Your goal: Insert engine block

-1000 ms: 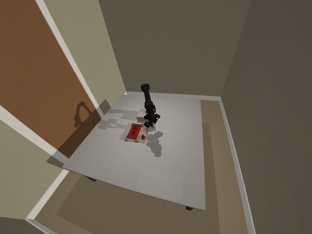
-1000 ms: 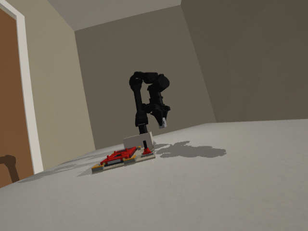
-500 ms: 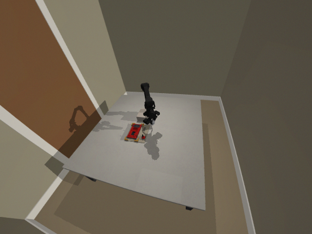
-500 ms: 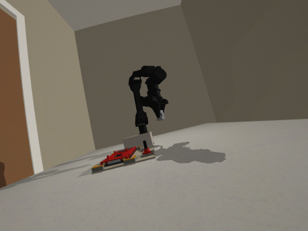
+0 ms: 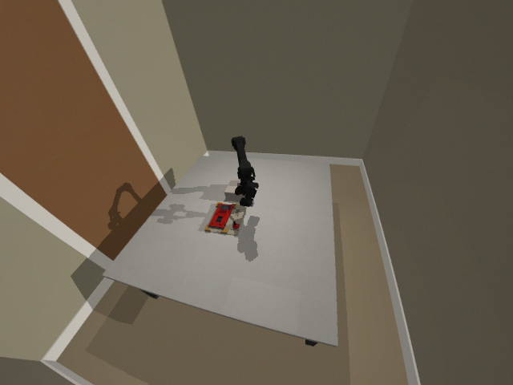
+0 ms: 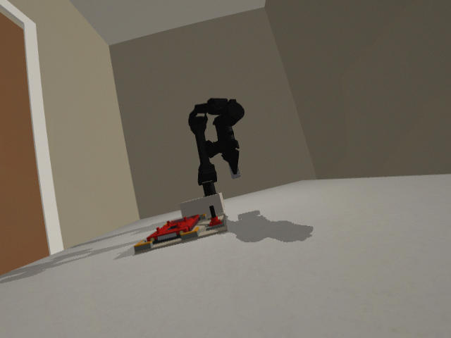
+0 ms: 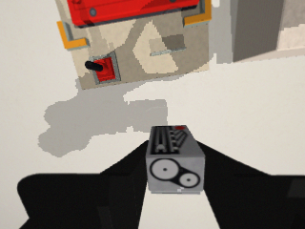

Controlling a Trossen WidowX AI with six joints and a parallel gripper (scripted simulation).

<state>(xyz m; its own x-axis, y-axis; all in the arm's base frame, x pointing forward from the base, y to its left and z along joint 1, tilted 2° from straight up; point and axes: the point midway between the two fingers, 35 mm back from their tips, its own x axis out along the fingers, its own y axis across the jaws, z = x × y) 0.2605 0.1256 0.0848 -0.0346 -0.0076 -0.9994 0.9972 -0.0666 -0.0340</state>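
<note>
My gripper tip is 11 cm short of the black upright post, 10 cm above it and 9 cm to the left of it. The rest, counted from my gripper tip: engine block: 1 cm above; then beige base board: 19 cm to the right, 12 cm below, 5 cm ahead.
</note>
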